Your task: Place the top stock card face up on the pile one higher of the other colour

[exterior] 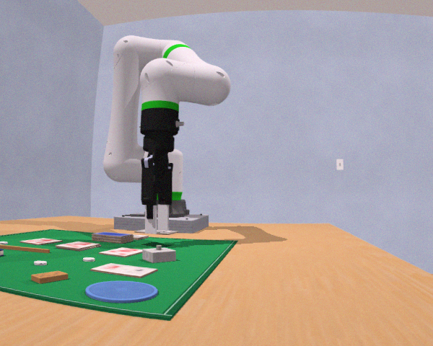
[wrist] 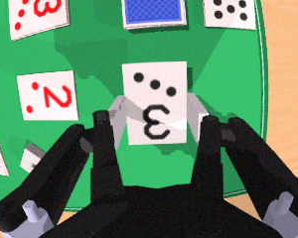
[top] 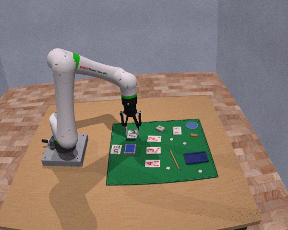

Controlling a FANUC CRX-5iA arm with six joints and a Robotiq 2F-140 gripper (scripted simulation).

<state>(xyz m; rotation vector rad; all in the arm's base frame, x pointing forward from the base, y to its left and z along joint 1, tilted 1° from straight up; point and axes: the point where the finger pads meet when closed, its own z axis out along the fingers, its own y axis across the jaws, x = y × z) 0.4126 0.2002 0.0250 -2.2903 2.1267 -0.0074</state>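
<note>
Right now my hand is 190 mm short of the green card cloth, 90 mm to the left of it and 70 mm above it. The rest, counted from my hand: wooden stick: 290 mm ahead, 190 mm to the right, 60 mm below; then black 5: 80 mm behind, 140 mm to the right, 60 mm below; then grey knobbed block: 170 mm ahead, 100 mm to the left, 40 mm below.
</note>
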